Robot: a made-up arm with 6 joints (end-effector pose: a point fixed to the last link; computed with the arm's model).
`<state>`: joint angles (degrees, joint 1 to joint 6).
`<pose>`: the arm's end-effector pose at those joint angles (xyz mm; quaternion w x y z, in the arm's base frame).
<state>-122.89 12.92 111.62 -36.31 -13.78 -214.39</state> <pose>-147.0 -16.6 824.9 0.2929 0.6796 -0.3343 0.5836</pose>
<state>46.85 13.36 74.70 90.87 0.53 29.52</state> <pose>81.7 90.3 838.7 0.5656 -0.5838 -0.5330 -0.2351</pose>
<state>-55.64 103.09 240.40 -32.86 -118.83 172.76</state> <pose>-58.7 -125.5 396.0 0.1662 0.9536 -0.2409 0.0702</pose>
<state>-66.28 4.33 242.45 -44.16 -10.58 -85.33</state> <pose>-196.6 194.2 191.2 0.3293 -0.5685 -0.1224 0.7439</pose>
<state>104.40 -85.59 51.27 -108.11 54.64 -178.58</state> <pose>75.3 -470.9 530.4 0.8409 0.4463 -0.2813 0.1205</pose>
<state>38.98 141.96 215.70 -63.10 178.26 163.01</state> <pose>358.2 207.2 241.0 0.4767 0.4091 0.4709 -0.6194</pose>
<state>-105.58 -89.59 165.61 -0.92 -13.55 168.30</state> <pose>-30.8 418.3 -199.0 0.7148 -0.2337 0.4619 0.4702</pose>
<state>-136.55 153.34 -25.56 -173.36 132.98 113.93</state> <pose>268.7 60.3 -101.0 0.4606 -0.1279 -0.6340 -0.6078</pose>
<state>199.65 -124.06 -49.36 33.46 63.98 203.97</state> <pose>171.8 187.1 366.6 0.9180 -0.1630 -0.3033 -0.1968</pose>
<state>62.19 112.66 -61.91 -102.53 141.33 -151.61</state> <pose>-76.9 -79.8 144.2 0.8528 0.4699 0.0031 0.2279</pose>
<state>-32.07 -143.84 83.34 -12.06 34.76 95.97</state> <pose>-454.3 120.8 -335.8 0.5623 -0.2980 0.6893 0.3461</pose>
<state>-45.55 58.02 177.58 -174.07 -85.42 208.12</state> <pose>159.0 39.7 642.9 0.3016 0.3606 0.8704 0.1462</pose>
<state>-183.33 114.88 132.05 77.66 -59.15 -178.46</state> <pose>-580.2 64.2 272.4 0.2987 0.4044 0.7092 0.4943</pose>
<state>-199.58 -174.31 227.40 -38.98 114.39 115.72</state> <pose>-251.4 206.6 39.0 0.9296 0.3147 -0.0769 0.1759</pose>
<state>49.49 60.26 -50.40 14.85 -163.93 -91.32</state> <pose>209.8 34.2 -55.2 0.1692 0.7260 -0.1373 0.6522</pose>
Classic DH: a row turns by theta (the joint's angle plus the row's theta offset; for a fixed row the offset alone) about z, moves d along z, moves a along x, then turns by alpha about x. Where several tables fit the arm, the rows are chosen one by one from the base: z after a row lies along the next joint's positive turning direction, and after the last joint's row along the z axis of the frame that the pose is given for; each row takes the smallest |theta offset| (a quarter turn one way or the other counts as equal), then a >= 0, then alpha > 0; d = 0 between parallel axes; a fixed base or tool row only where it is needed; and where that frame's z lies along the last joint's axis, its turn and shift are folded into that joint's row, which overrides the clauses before.
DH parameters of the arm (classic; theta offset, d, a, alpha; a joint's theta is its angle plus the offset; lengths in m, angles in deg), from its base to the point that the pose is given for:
joint 1: 0 0.156 0 -90
joint 2: -90 0 0.298 180
joint 3: 0 0 0 -90
joint 4: 0 -0.37 0 90
joint 5: 0 0.142 0 -90
joint 6: 90 0 0 90
tool (fixed): -90 0 0 0

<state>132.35 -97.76 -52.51 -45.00 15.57 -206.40</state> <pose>49.6 94.6 307.8 0.6150 -0.0942 -0.7140 0.3210</pose>
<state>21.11 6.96 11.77 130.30 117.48 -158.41</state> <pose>336.1 228.2 590.7 0.4310 -0.0200 0.6808 0.5920</pose>
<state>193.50 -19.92 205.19 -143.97 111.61 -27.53</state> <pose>437.0 -13.2 233.0 0.7327 0.1788 -0.4162 0.5079</pose>
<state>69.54 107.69 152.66 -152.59 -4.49 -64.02</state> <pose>88.8 598.6 280.7 0.4507 -0.6282 -0.6138 -0.1595</pose>
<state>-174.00 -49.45 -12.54 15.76 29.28 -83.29</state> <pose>-60.3 131.1 602.8 0.3893 -0.3862 -0.4701 -0.6916</pose>
